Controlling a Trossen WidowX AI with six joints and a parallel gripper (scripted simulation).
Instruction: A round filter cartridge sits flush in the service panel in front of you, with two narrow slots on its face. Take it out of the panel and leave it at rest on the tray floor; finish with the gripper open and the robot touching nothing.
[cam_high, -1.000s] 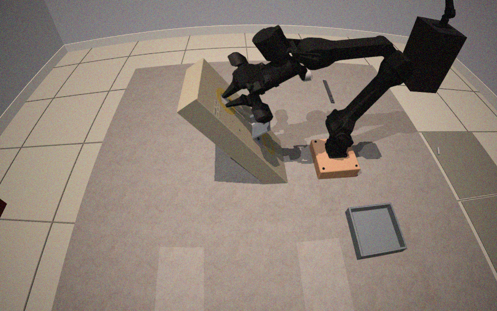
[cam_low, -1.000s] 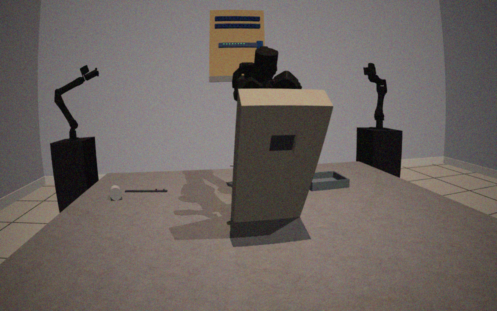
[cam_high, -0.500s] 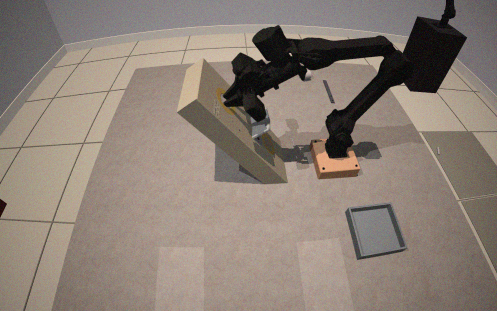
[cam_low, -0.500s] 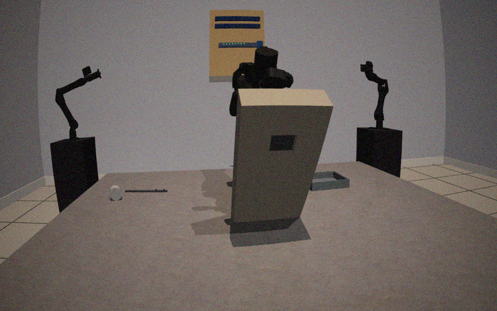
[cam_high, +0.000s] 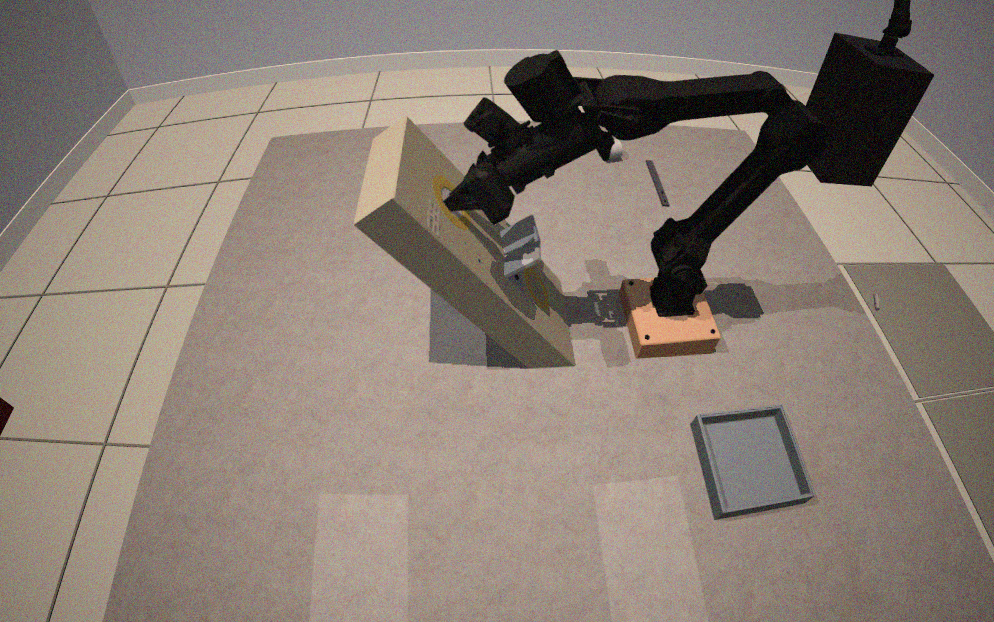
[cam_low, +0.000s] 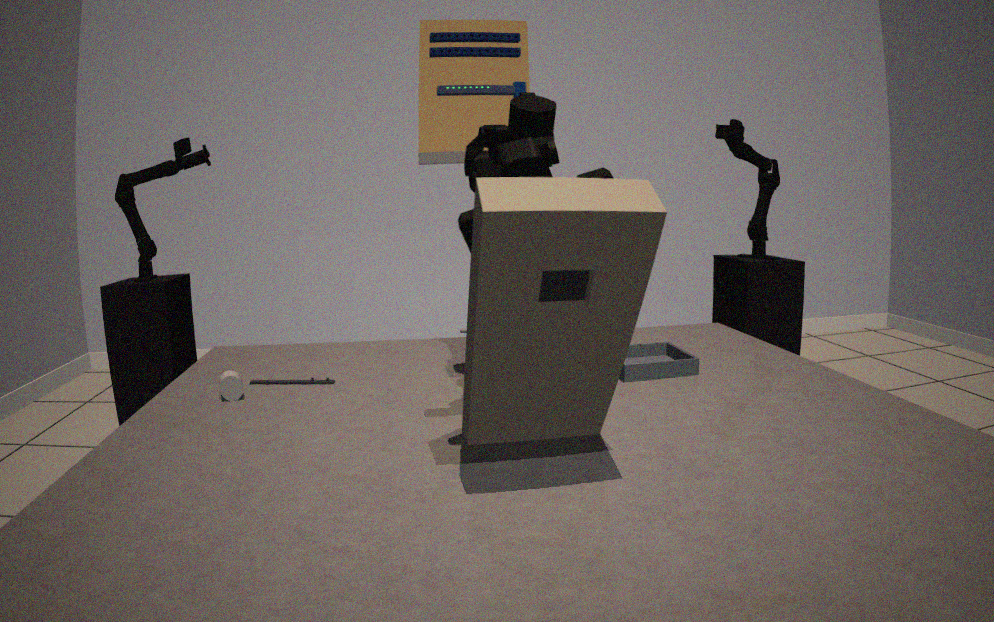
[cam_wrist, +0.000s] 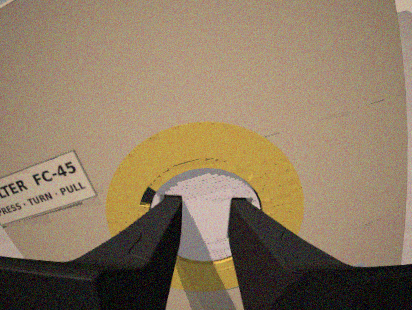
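Now: the white filter cartridge 10 mm below my gripper tip and 10 mm ahead of it. Round my gripper tip: grey shelf 100 mm below, 100 mm behind; grey tray 420 mm behind, 280 mm to the left, 240 mm below; beige service panel 80 mm below, 40 mm behind.
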